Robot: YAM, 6 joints.
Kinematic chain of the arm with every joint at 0, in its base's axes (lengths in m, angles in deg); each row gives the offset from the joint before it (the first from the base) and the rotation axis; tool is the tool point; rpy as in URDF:
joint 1: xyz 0 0 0.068 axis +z
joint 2: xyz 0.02 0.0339 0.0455 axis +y
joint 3: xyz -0.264 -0.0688 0 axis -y
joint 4: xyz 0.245 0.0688 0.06 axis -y
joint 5: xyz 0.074 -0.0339 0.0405 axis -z
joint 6: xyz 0.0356 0 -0.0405 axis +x
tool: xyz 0 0 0 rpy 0 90 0
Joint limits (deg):
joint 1: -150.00..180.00
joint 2: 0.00..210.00
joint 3: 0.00..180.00
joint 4: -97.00..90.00
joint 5: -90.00..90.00
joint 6: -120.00..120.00
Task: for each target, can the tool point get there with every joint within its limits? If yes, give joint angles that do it. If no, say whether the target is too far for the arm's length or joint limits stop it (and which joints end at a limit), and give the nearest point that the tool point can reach.
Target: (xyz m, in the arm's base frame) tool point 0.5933 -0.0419 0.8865
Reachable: no: too far | nearest point 0.3925 -0.0277 0.6157 | short by 0.337 m
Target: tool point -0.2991 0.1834 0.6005
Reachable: yes | joints -28.99 40.86 143.60 20.64 -25.78 -66.92
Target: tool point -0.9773 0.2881 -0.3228
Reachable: no: too far | nearest point -0.5693 0.1678 -0.1370 | short by 0.464 m
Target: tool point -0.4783 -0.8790 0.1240
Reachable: no: too far | nearest point -0.3087 -0.5673 0.1202 | short by 0.355 m
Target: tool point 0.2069 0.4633 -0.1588
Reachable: yes | joints 68.43 184.62 133.94 -26.79 38.24 71.21
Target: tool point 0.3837 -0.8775 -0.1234
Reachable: no: too far | nearest point 0.2511 -0.5743 -0.0398 | short by 0.341 m
